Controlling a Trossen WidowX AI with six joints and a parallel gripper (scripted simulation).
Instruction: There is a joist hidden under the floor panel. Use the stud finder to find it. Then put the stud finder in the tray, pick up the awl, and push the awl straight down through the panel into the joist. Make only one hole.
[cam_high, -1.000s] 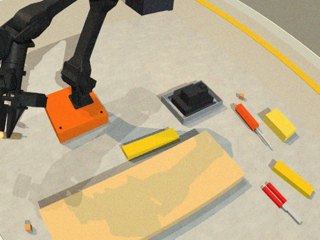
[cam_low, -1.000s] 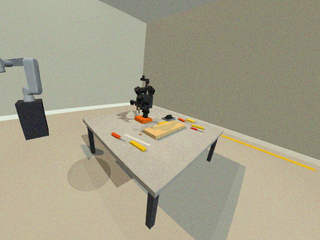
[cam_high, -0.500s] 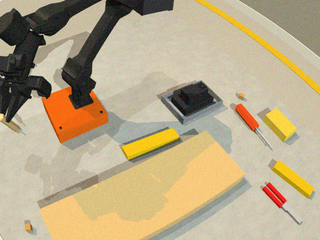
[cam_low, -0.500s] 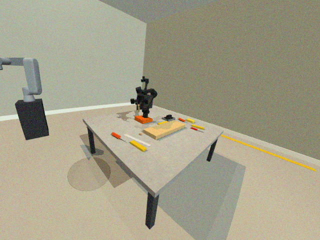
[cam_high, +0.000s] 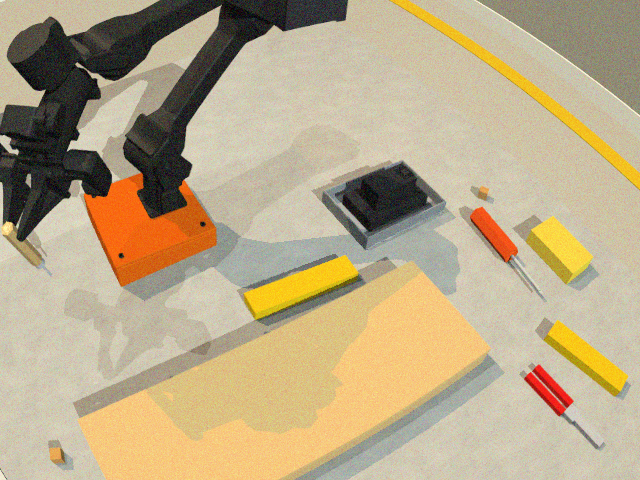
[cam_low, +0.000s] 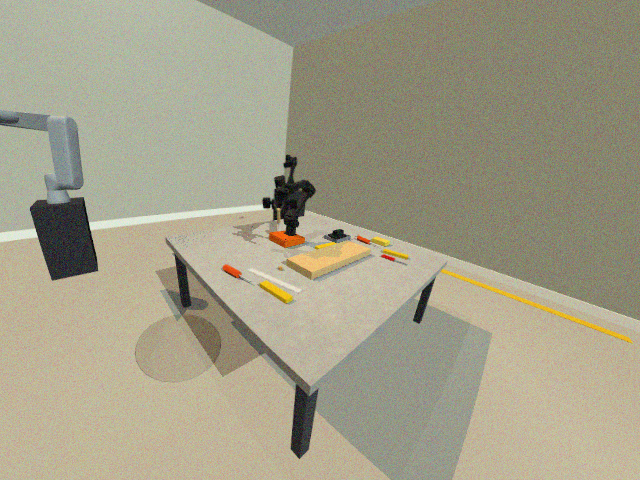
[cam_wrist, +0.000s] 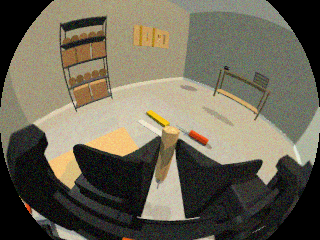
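Right now my gripper tip is 10 mm past the awl, 20 mm to the right of it and 50 mm above it. The rest, counted from my gripper tip: stud finder 20 mm behind, 570 mm to the left, 200 mm below; then grey tray 20 mm behind, 560 mm to the left, 240 mm below.
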